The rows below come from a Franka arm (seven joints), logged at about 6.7 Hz.
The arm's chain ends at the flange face. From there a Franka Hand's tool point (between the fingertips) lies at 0.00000 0.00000 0.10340 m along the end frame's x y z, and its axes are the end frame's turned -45 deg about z.
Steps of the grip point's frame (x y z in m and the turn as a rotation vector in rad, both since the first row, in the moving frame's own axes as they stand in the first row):
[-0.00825 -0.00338 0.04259 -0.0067 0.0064 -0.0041]
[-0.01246 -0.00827 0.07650 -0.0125 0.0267 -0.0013]
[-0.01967 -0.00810 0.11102 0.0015 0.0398 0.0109]
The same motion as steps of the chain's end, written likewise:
[-0.00918 0.00342 0.04259 -0.0002 0.0093 -0.0041]
[-0.01752 0.00400 0.07654 0.0100 0.0277 -0.0013]
[-0.02245 0.01118 0.11110 0.0292 0.0271 0.0109]

